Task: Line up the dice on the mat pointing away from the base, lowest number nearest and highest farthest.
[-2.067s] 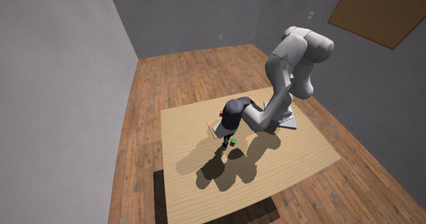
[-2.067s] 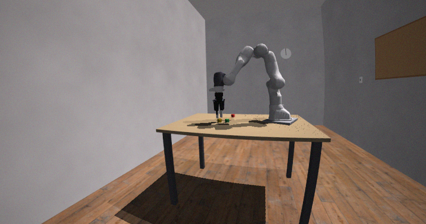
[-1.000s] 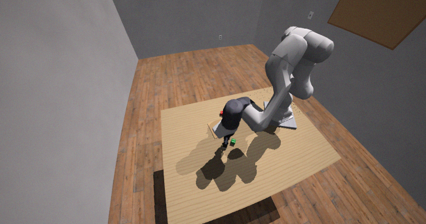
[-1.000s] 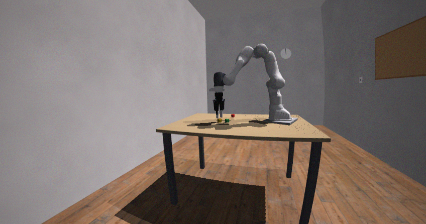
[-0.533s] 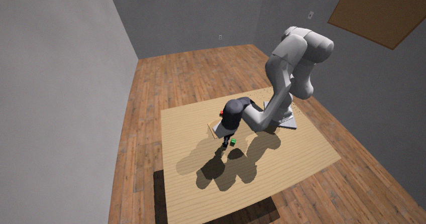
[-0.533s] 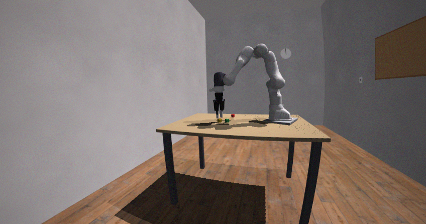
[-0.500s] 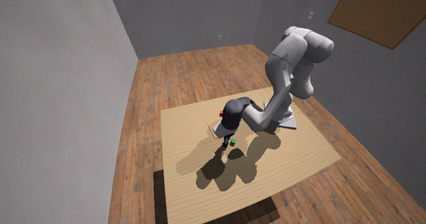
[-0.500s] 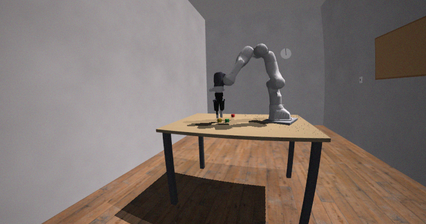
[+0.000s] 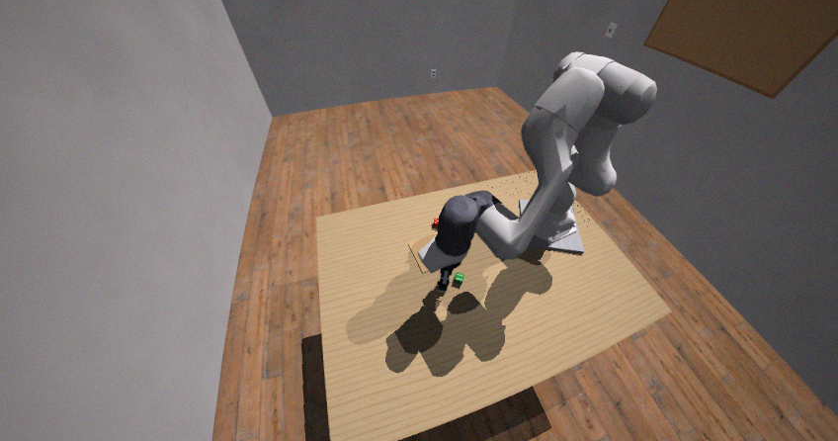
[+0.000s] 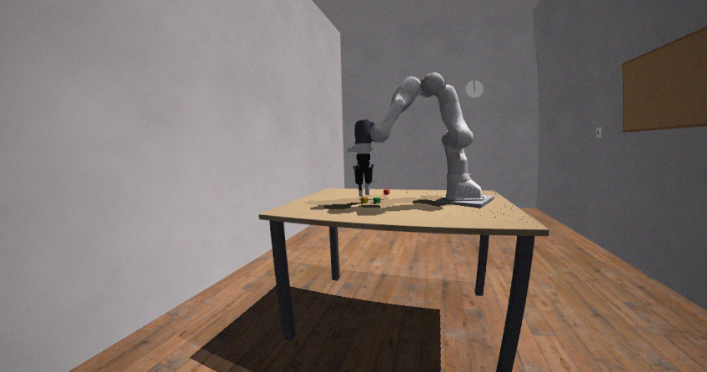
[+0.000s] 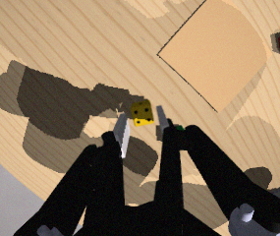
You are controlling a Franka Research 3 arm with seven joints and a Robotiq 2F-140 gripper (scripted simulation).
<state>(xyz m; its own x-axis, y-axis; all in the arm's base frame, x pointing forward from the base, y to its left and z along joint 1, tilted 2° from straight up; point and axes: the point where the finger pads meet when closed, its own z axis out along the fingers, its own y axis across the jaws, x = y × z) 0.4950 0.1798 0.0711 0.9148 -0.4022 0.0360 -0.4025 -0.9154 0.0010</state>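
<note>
Now: the yellow die 60 mm below my hand. The rest, counted from my hand: green die 70 mm behind, 60 mm below, 20 mm to the right; then red die 270 mm to the right, 60 mm below, 50 mm behind; then tan mat 150 mm to the right, 70 mm below.
</note>
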